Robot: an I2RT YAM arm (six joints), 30 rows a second.
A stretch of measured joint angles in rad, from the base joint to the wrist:
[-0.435, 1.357, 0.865, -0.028, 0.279, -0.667]
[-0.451, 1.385, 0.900, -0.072, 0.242, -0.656]
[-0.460, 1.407, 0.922, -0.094, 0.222, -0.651]
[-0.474, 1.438, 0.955, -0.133, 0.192, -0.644]
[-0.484, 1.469, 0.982, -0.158, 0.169, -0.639]
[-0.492, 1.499, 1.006, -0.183, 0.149, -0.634]
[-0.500, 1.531, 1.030, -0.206, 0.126, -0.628]
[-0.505, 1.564, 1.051, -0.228, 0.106, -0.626]
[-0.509, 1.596, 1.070, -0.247, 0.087, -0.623]
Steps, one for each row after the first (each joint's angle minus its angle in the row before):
[-0.016, 0.028, 0.035, -0.044, -0.037, 0.011]
[-0.009, 0.022, 0.022, -0.022, -0.020, 0.005]
[-0.014, 0.031, 0.033, -0.039, -0.030, 0.007]
[-0.010, 0.031, 0.027, -0.025, -0.023, 0.005]
[-0.008, 0.030, 0.024, -0.025, -0.020, 0.005]
[-0.008, 0.032, 0.024, -0.023, -0.023, 0.006]
[-0.005, 0.033, 0.021, -0.022, -0.020, 0.002]
[-0.004, 0.032, 0.019, -0.019, -0.019, 0.003]

